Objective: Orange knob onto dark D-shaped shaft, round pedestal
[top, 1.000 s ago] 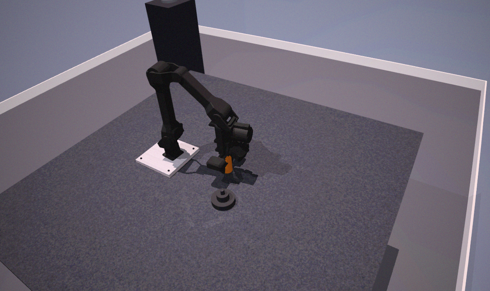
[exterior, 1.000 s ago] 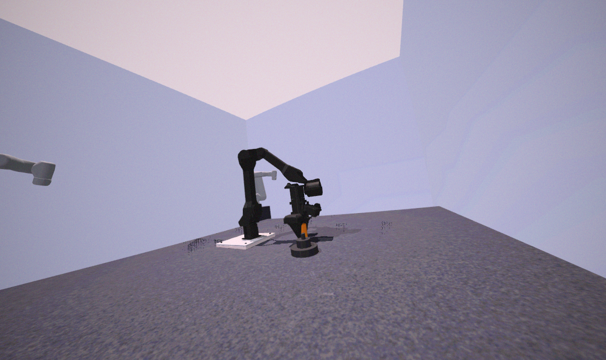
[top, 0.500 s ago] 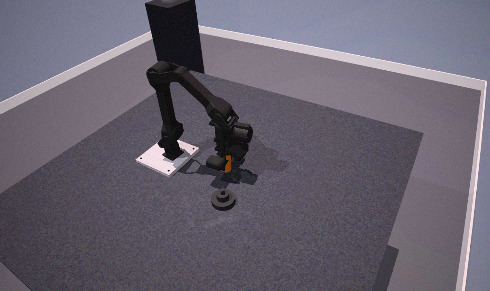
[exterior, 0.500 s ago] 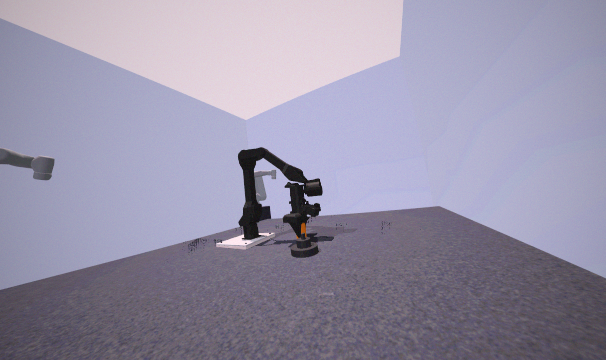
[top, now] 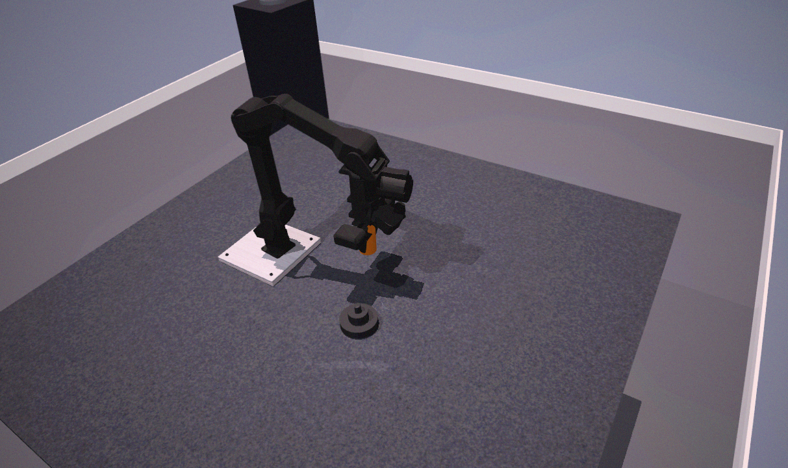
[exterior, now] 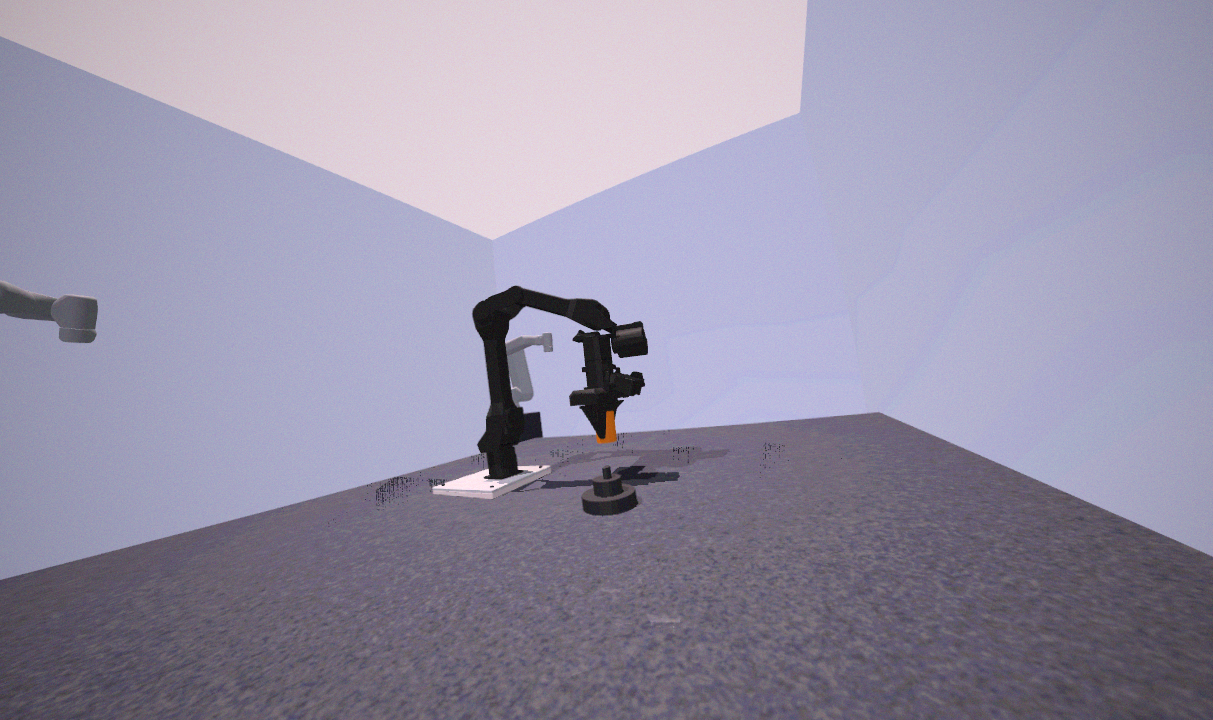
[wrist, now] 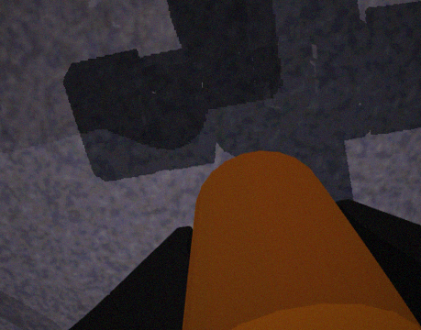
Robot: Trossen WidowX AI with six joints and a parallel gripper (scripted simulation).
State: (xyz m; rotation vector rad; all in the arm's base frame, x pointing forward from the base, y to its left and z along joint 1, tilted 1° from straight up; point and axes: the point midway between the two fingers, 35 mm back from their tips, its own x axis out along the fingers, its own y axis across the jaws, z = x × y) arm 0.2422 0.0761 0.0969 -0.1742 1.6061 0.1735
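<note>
My gripper tip is 14 cm to the left of the dark round pedestal, 9 cm short of it and 5 cm above it. From my gripper tip the other things lie so: orange knob (2 cm above).
</note>
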